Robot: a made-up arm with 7 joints.
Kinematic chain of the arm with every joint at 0, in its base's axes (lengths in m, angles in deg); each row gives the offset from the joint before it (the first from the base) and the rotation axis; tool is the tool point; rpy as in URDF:
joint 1: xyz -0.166 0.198 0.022 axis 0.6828 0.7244 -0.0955
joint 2: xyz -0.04 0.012 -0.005 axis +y
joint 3: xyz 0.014 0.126 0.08 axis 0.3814 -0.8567 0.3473
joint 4: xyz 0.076 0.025 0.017 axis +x
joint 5: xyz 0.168 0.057 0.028 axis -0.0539 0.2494 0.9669
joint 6: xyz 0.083 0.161 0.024 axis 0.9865 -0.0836 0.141
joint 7: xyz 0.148 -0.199 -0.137 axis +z
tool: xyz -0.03 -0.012 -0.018 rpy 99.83 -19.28 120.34
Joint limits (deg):
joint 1: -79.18..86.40
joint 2: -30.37..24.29
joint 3: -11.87..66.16
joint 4: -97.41..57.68
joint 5: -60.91..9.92
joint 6: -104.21..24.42
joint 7: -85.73..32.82
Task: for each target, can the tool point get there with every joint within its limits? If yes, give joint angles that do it. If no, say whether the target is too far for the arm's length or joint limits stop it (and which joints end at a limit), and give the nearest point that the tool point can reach.
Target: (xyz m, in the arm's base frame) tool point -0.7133 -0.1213 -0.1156
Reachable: no: joint limits stop it (at a limit: joint 1, joint 2, joint 3, joint 5, joint 6, joint 7) | nearest point -0.6690 0.2235 -0.1022 | short by 0.348 m
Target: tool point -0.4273 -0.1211 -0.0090
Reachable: no: joint limits stop it (at a limit: joint 1, joint 2, joint 3, joint 5, joint 7) | nearest point -0.0896 -0.1755 0.1178 | short by 0.365 m
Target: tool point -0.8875 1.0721 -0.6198
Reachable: no: too far | nearest point -0.5583 0.6719 -0.3263 | short by 0.596 m
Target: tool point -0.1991 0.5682 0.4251
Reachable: yes | joints -9.14 -19.87 34.15 -75.64 -26.39 -71.45 -76.78
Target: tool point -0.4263 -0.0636 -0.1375
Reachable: no: joint limits stop it (at a limit: joint 1, joint 2, joint 3, joint 5, joint 7) | nearest point -0.5623 0.2394 -0.1107 | short by 0.333 m
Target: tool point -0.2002 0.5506 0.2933
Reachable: yes | joints -52.75 -22.36 -4.51 -14.45 -21.99 -64.64 -49.89
